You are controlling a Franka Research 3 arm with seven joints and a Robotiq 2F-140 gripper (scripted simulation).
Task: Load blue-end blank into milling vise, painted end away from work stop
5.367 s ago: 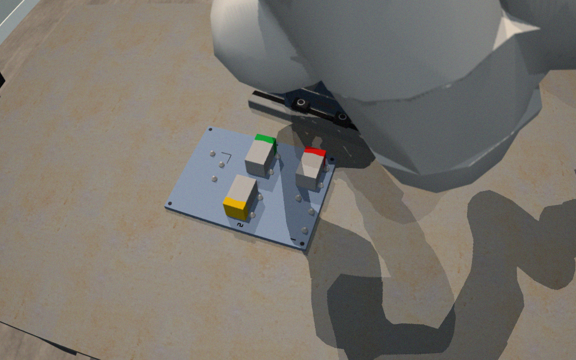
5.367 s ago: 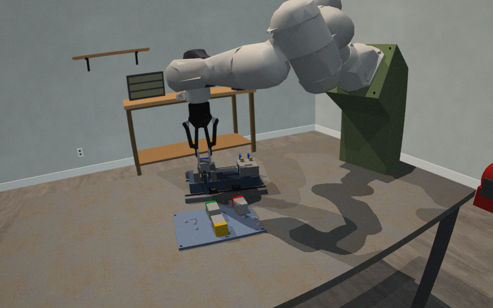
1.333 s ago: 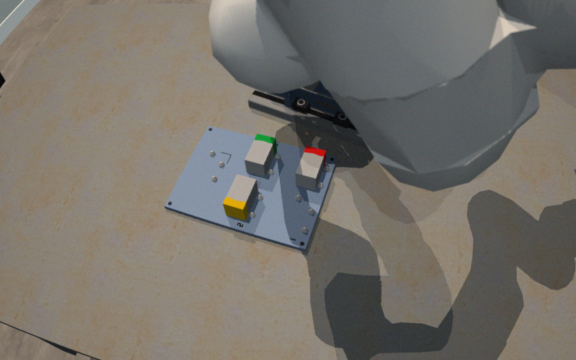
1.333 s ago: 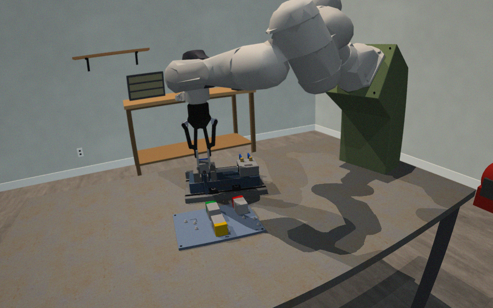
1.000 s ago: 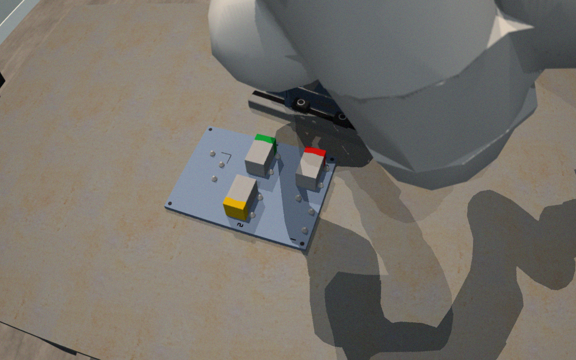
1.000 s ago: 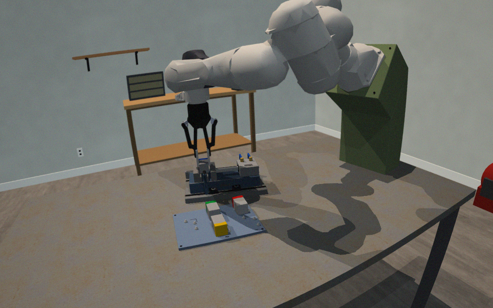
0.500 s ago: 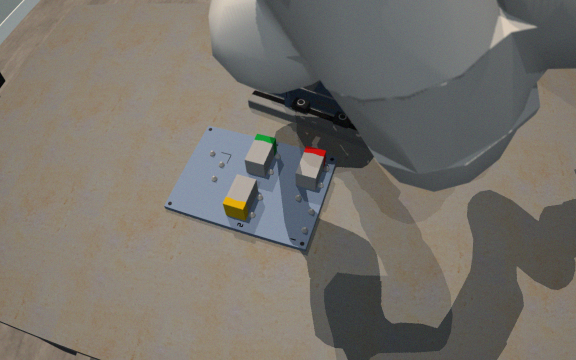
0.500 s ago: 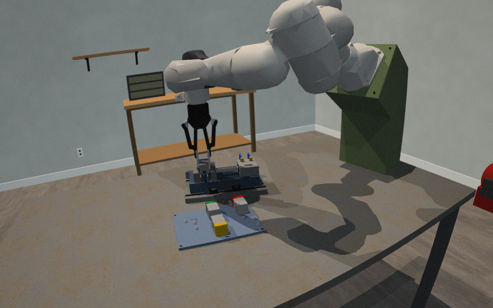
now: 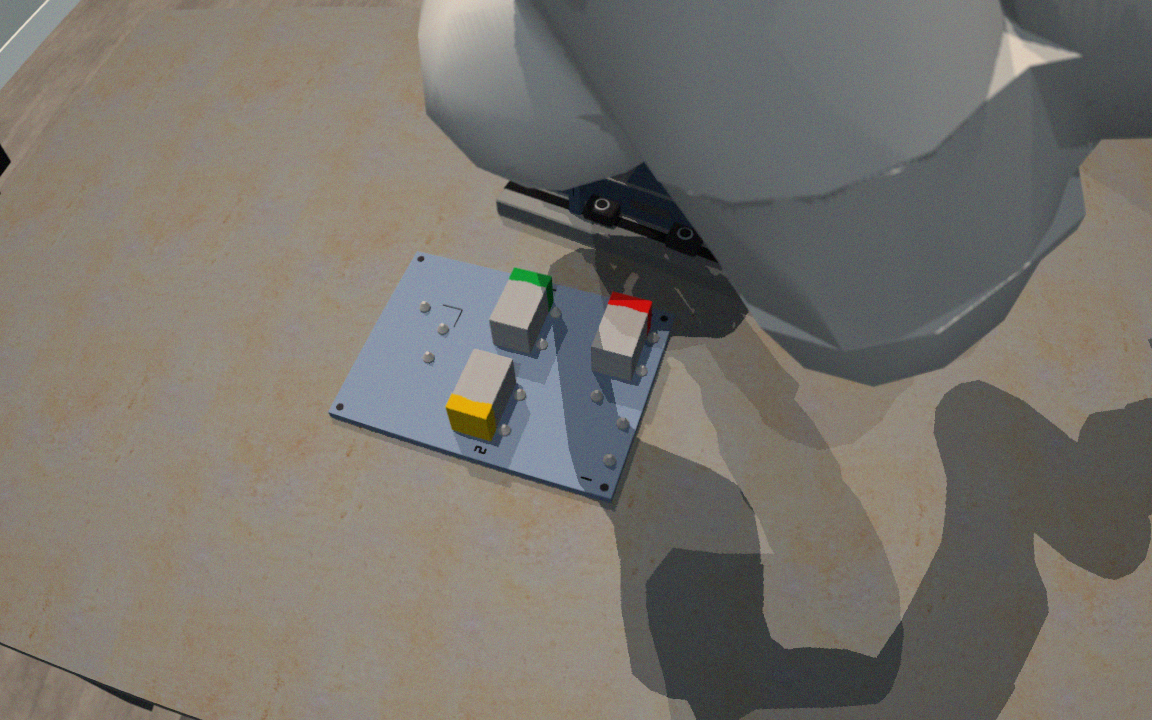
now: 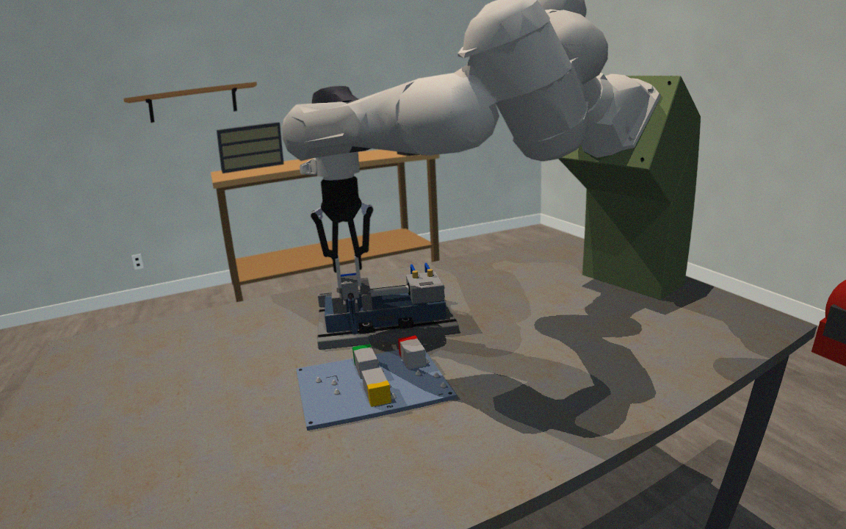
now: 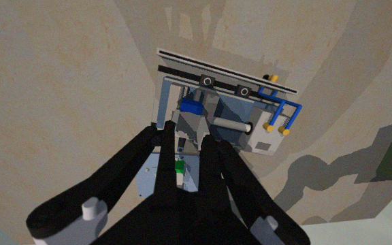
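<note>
The blue-ended blank is 40 mm below my hand. The rest, counted from my hand: fixed jaw 60 mm below, 30 mm ahead; grey rod 90 mm behind, 60 mm below, 10 mm to the right; work stop 50 mm to the left, 40 mm below.
</note>
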